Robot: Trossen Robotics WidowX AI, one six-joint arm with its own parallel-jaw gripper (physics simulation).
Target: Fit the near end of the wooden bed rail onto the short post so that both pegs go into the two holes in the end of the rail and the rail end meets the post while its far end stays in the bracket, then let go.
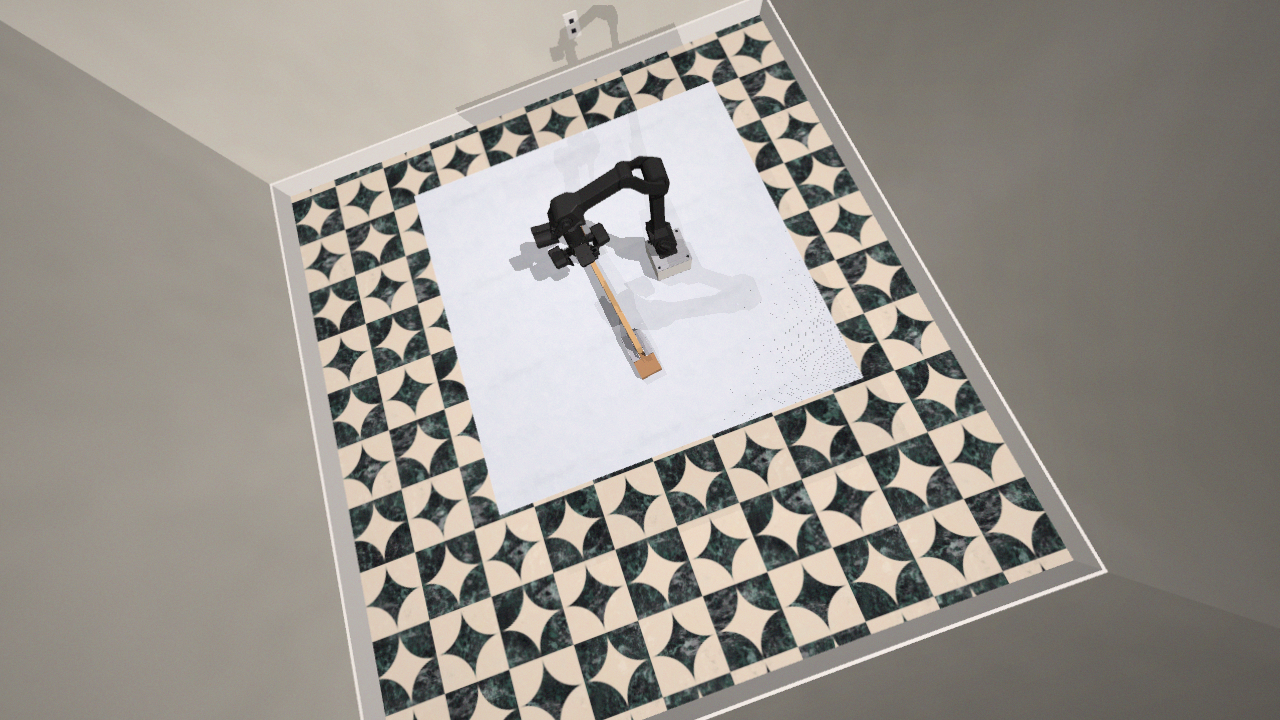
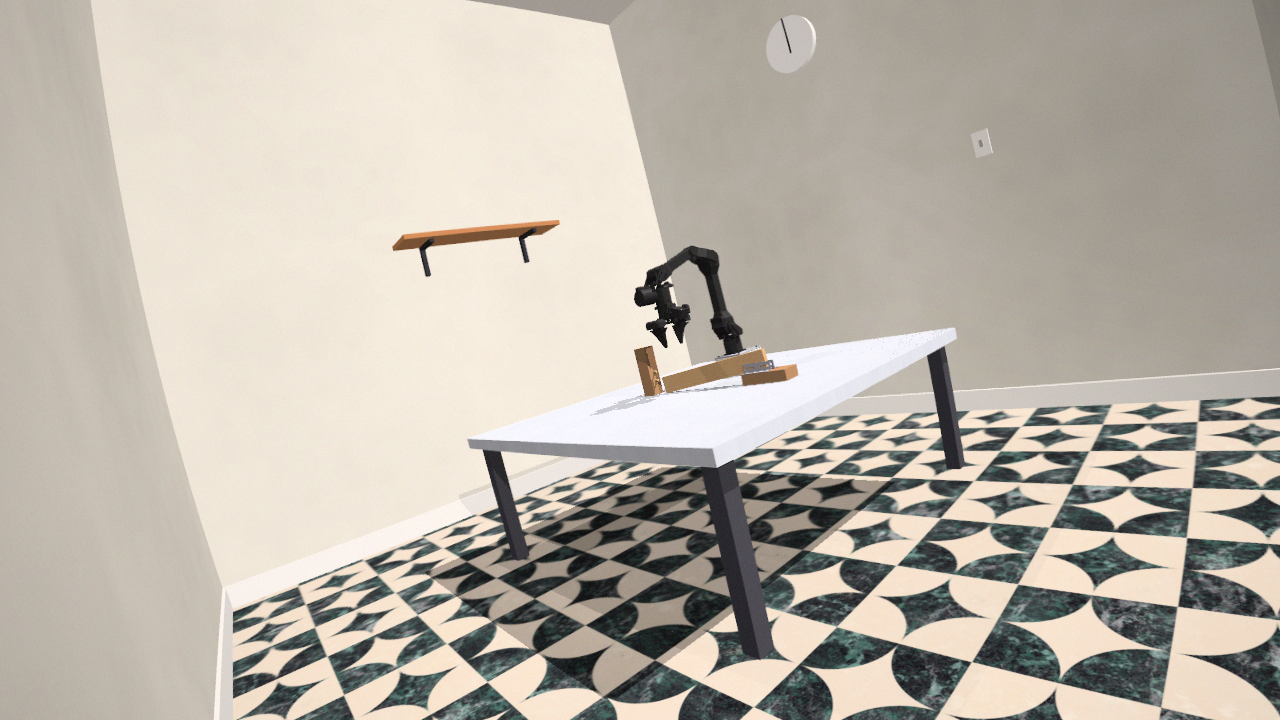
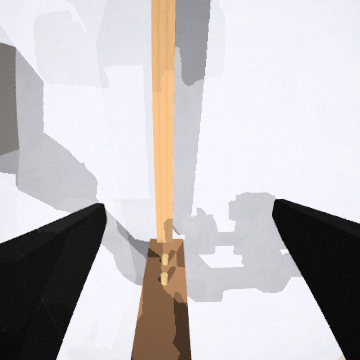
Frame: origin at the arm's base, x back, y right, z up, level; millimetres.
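Seen in the pictures: gripper, fingertip midpoint: [image 2: 674, 345] [image 3: 190, 209]; arm's base at its link origin: [image 1: 666, 248] [image 2: 735, 352].
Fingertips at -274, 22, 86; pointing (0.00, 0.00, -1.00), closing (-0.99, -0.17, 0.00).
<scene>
Offsets run from my fingertips to a thing's top centre, as dx, dy, dz. "spot": to the spot under its first point. Level surfaces: height alone.
The wooden bed rail [image 1: 611, 296] [image 2: 713, 371] [image 3: 164, 125] slopes down from the bracket [image 2: 759, 365] to the short post. Its far end is in the bracket, beside a wooden block @(+66, -334, -130) [image 1: 648, 365] [image 2: 770, 377]. Its near end is low at the foot of the upright short post @(spot: -29, +151, -62) [image 2: 645, 368] [image 3: 159, 315]. Two pale pegs @(spot: -2, +141, -102) [image 3: 164, 269] stick out of the post, uncovered by the rail. The holes in the rail end do not show. My gripper [image 2: 671, 343] [image 3: 190, 209] is open and empty, pointing down above the near end of the rail and the post.
The arm's base [image 1: 669, 261] stands on the white table @(dz -166) [image 1: 501, 429] [image 2: 590, 438], to one side of the rail. The arm arches over from the base toward the post. A wall shelf [image 2: 478, 234] hangs on the wall behind the table.
</scene>
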